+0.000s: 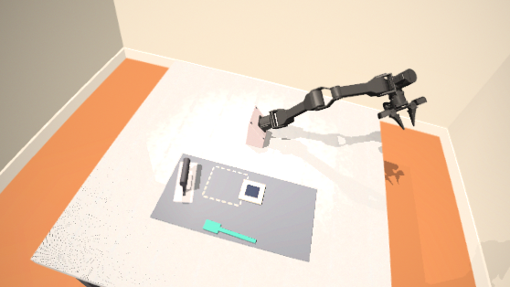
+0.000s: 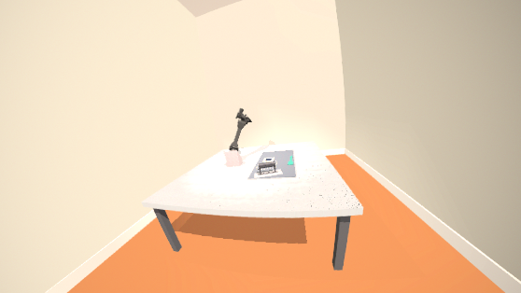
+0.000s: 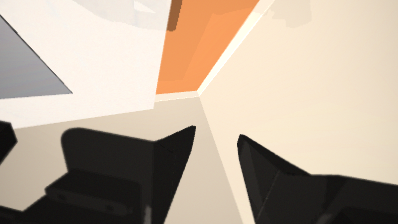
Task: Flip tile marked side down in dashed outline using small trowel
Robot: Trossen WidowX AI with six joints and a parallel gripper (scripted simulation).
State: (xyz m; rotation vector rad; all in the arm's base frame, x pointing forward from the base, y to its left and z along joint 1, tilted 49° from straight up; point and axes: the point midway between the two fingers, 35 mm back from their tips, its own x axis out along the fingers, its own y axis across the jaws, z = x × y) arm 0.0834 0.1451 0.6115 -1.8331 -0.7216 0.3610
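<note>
The teal trowel lies 39 cm ahead of my gripper tip, 65 cm to the right of it and 35 cm below it. From my gripper tip the other things lie so: white tile: 19 cm ahead, 57 cm to the right, 35 cm below; then grey mat: 25 cm ahead, 62 cm to the right, 37 cm below.
</note>
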